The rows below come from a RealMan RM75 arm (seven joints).
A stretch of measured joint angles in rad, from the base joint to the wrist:
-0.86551, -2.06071, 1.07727, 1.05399, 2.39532, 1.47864, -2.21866
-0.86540, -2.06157, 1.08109, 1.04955, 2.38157, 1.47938, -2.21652
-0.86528, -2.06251, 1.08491, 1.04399, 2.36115, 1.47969, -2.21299
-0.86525, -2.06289, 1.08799, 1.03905, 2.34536, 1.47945, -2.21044
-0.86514, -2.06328, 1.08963, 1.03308, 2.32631, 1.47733, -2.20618
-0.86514, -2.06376, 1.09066, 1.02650, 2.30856, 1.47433, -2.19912
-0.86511, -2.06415, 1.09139, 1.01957, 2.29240, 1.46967, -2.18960
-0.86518, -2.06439, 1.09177, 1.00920, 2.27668, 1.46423, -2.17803
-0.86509, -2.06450, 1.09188, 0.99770, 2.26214, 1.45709, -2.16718
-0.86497, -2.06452, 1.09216, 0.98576, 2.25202, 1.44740, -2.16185
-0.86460, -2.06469, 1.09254, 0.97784, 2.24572, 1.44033, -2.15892
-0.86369, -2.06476, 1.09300, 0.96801, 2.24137, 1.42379, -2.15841
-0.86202, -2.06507, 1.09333, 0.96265, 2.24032, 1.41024, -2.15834
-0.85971, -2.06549, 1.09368, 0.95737, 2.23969, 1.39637, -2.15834
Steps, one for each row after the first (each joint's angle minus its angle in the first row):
0.00011, -0.00086, 0.00382, -0.00444, -0.01375, 0.00074, 0.00214
0.00023, -0.00180, 0.00764, -0.01000, -0.03417, 0.00105, 0.00567
0.00026, -0.00218, 0.01072, -0.01494, -0.04996, 0.00081, 0.00822
0.00037, -0.00257, 0.01236, -0.02091, -0.06901, -0.00131, 0.01248
0.00037, -0.00305, 0.01339, -0.02749, -0.08676, -0.00431, 0.01954
0.00040, -0.00344, 0.01412, -0.03442, -0.10292, -0.00897, 0.02906
0.00033, -0.00368, 0.01450, -0.04479, -0.11864, -0.01441, 0.04063
0.00042, -0.00379, 0.01461, -0.05629, -0.13318, -0.02155, 0.05148
0.00054, -0.00381, 0.01489, -0.06823, -0.14330, -0.03124, 0.05681
0.00091, -0.00398, 0.01527, -0.07615, -0.14960, -0.03831, 0.05974
0.00182, -0.00405, 0.01573, -0.08598, -0.15395, -0.05485, 0.06025
0.00349, -0.00436, 0.01606, -0.09134, -0.15500, -0.06840, 0.06032
0.00580, -0.00478, 0.01641, -0.09662, -0.15563, -0.08227, 0.06032

